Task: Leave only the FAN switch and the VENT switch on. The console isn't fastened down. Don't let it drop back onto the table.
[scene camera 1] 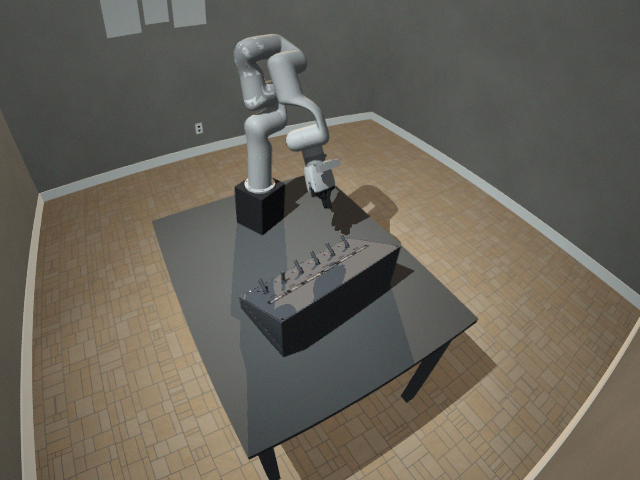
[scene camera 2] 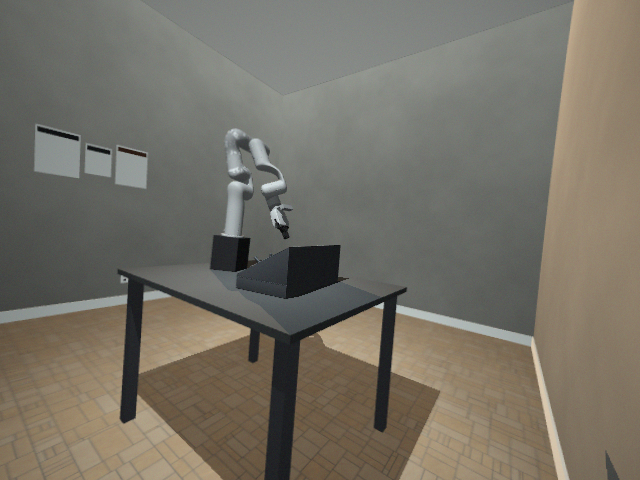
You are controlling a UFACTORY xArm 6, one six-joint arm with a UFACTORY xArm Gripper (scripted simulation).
In view: my gripper (scene camera 1: 328, 207) and a dark wedge-shaped console (scene camera 1: 326, 287).
The dark wedge-shaped console is seen too in scene camera 2 (scene camera 2: 294, 270).
